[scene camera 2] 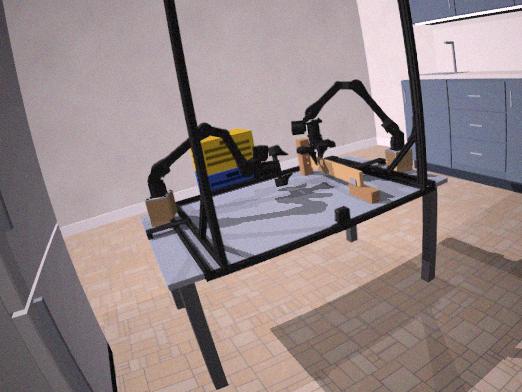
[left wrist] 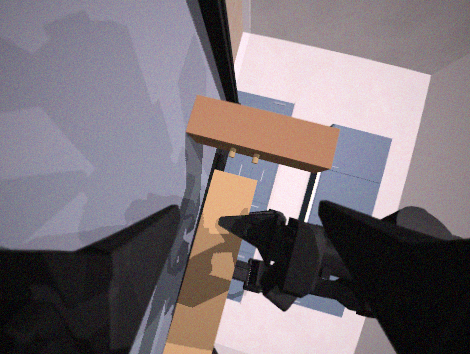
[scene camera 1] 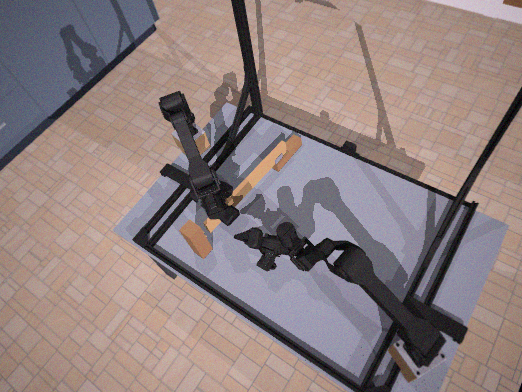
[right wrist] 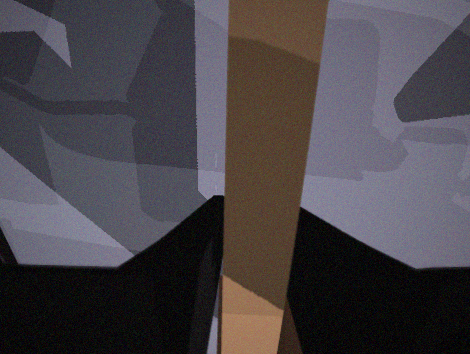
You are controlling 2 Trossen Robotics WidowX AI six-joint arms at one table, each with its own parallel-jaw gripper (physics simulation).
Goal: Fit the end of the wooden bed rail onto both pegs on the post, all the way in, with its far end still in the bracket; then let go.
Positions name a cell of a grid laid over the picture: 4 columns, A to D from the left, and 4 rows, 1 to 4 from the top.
wooden bed rail: scene camera 2 C2; left wrist B4; scene camera 1 B2; right wrist C1
